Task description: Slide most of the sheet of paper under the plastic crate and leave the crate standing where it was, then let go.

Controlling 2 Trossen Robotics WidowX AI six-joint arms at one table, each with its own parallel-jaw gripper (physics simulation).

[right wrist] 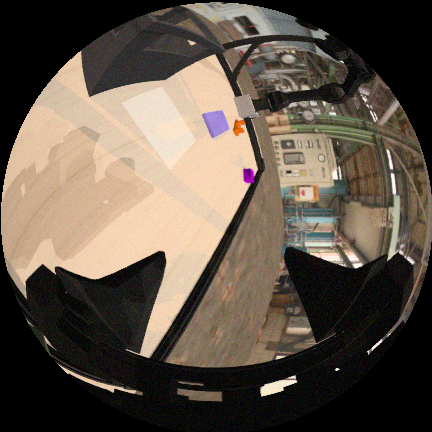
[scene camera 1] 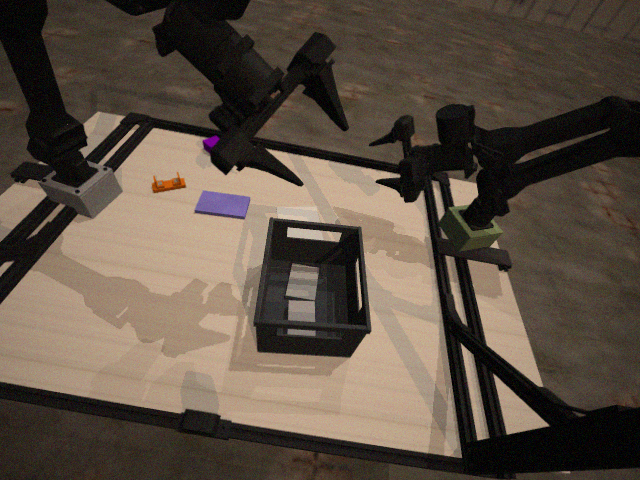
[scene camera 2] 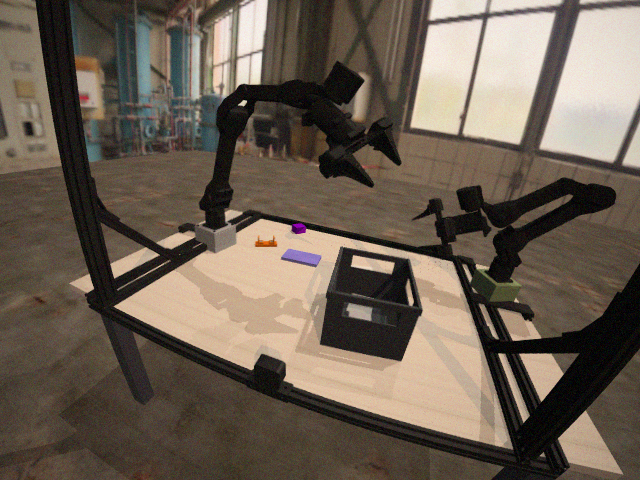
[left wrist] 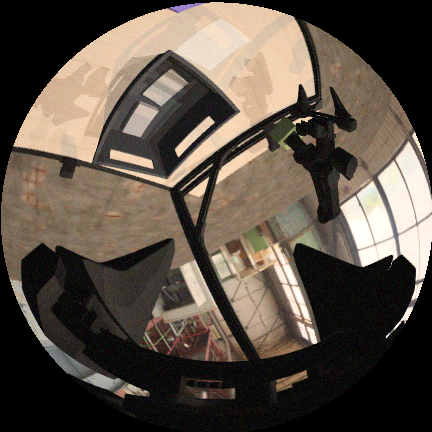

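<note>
The black plastic crate [scene camera 1: 310, 342] [scene camera 2: 361, 331] [left wrist: 170, 132] [right wrist: 125, 60] stands upright on the table, its top open. The pale sheet of paper [scene camera 1: 297, 212] [left wrist: 200, 52] [right wrist: 159, 127] lies flat behind the crate. The right wrist view shows a narrow strip of table between the paper and the crate wall. In scene camera 1 the crate hides much of the paper. My left gripper [scene camera 1: 324, 156] [scene camera 2: 386, 175] [left wrist: 237, 248] is open and empty, high above the far part of the table. My right gripper [scene camera 1: 373, 162] [scene camera 2: 412, 233] [right wrist: 226, 256] is open and empty, raised near the far right corner.
A flat purple-blue block [scene camera 1: 222, 204] [scene camera 2: 301, 257] [right wrist: 215, 123] lies left of the paper. An orange bracket [scene camera 1: 169, 184] [scene camera 2: 266, 242] [right wrist: 238, 127] and a small violet block [scene camera 1: 210, 143] [scene camera 2: 298, 228] [right wrist: 248, 175] lie farther back. Black frame rails edge the table.
</note>
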